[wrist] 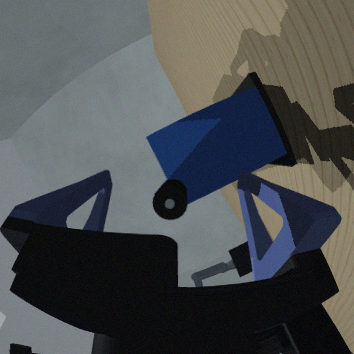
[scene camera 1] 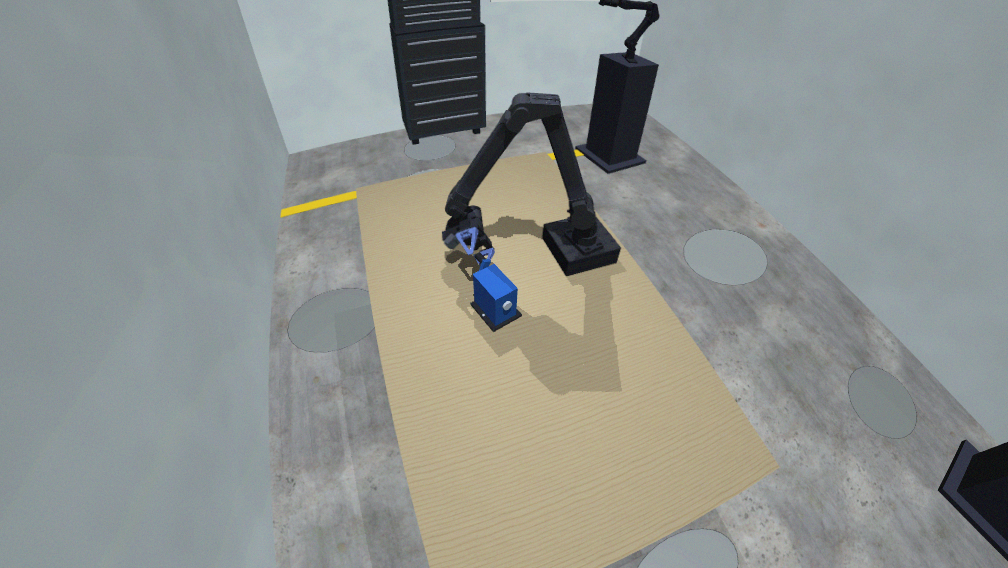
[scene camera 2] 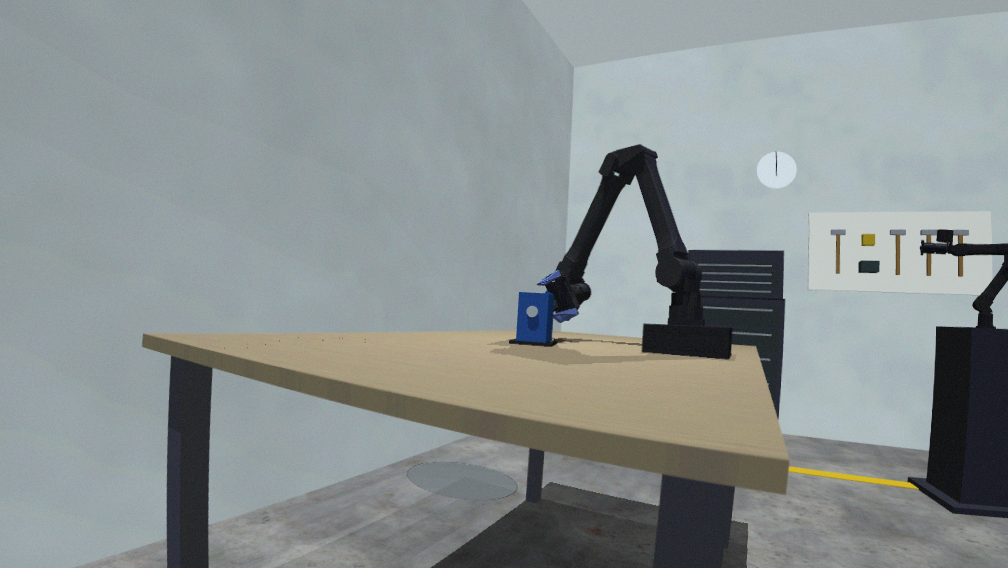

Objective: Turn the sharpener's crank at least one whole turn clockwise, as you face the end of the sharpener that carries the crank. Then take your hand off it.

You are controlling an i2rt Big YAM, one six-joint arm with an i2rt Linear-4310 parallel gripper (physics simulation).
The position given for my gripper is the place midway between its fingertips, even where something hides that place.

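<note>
From scene camera 1, my gripper (scene camera 1: pixel 477 262), a blue sharpener (scene camera 1: pixel 495 297). From scene camera 2, my gripper (scene camera 2: pixel 544 299). In the wrist view, the sharpener (wrist: pixel 247 121), my gripper (wrist: pixel 174 176).
</note>
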